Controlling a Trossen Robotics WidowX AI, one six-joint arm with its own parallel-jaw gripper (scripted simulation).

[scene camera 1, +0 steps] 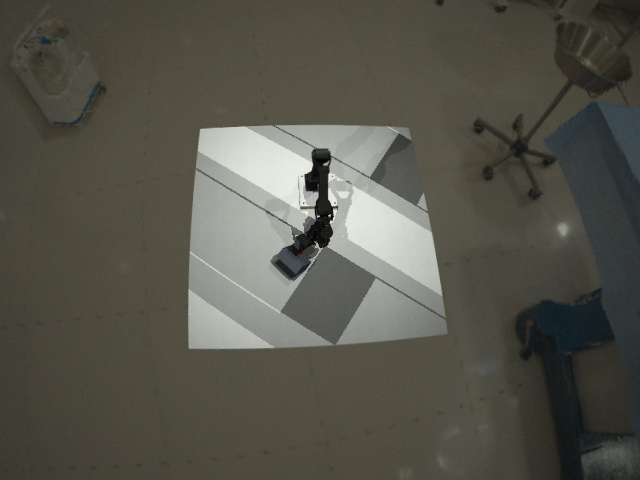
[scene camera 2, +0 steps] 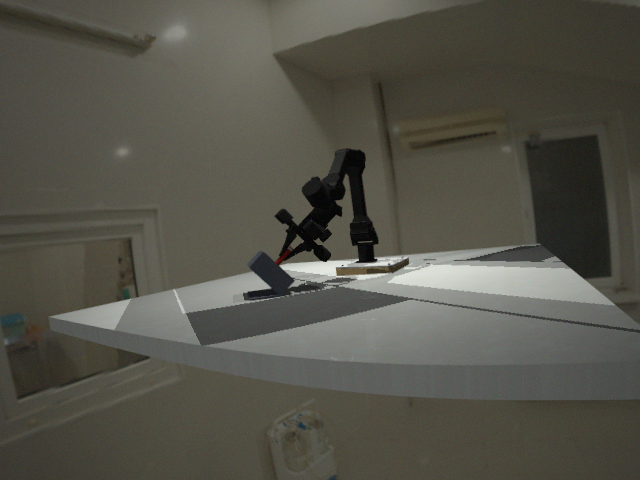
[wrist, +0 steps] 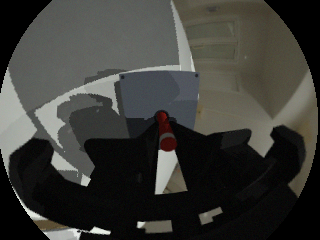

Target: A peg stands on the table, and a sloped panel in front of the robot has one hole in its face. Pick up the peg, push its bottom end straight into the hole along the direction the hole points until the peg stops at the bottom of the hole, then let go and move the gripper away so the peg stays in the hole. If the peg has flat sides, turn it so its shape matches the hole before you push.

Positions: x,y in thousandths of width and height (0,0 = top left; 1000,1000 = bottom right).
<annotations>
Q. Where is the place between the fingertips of my gripper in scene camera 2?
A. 440,539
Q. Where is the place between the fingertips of my gripper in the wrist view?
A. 511,519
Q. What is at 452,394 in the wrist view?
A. A sloped panel.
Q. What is my gripper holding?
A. A red peg.
</annotations>
